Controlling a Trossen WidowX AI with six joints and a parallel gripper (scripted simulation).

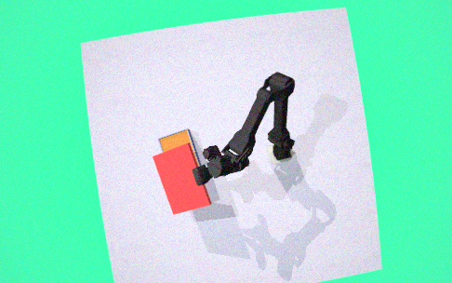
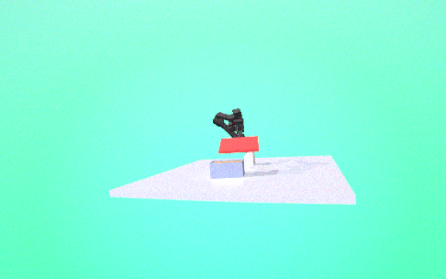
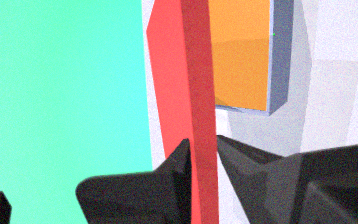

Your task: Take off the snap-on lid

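Right now my gripper tip is 7 cm short of the lid, 3 cm above it and 1 cm to the right of it. Round my gripper tip: storage box (18 cm below, 8 cm to the right, 7 cm ahead).
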